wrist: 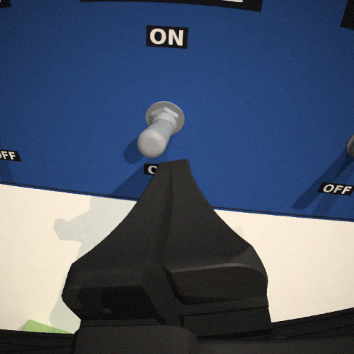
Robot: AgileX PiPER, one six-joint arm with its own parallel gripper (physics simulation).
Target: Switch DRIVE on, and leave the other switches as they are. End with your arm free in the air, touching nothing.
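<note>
A grey toggle switch point(159, 131) stands out from the blue panel point(260, 100) near the middle of the wrist view. Its rounded tip points down and a little left, toward the lower label, which is partly hidden. An ON label point(167, 37) is above it. The name label at the top edge is cut off, so I cannot read whether this is DRIVE. My gripper point(176, 177) is shut, its fingertips together just below and slightly right of the lever's tip. No contact with the lever shows, and nothing shows between the fingers.
Part of another switch point(351, 145) shows at the right edge, above an OFF label point(336, 188). Part of one more OFF label point(10, 155) is at the left edge. A pale surface point(300, 260) lies below the panel's bottom edge, with a green patch point(45, 327) at lower left.
</note>
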